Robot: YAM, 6 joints.
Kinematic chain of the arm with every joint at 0, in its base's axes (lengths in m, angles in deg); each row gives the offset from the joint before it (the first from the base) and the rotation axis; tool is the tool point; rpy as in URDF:
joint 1: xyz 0 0 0.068 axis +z
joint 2: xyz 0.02 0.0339 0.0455 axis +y
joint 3: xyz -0.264 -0.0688 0 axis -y
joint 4: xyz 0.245 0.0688 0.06 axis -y
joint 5: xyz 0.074 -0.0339 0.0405 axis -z
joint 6: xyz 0.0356 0 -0.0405 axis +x
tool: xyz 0 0 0 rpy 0 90 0
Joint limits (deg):
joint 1: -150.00..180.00
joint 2: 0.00..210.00
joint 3: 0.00..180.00
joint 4: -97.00..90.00
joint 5: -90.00..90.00
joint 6: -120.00..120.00
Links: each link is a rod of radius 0.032 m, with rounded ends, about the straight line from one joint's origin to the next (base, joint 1, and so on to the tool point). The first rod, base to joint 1, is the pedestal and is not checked.
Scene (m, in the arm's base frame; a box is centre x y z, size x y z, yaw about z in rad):
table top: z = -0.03
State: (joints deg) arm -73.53 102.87 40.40 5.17 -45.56 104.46
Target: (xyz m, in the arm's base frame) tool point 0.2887 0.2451 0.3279
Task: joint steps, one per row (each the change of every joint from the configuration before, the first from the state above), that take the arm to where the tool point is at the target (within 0.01 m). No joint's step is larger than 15 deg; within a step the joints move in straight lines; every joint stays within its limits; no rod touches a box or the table.
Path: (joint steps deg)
1: 13.71 -1.28 3.80 1.06 -0.61 0.00
2: 13.72 -1.27 3.81 1.05 -0.60 0.00
3: 13.71 -1.28 3.80 1.06 -0.61 0.00
4: 13.71 -1.27 3.80 1.05 -0.60 0.00
5: 13.72 -1.28 3.80 1.06 -0.61 0.00
6: 13.71 -1.27 3.81 1.05 -0.60 0.00
7: 13.71 -1.28 3.80 1.06 -0.61 0.00
8: 13.72 -1.27 3.80 1.05 -0.60 0.00

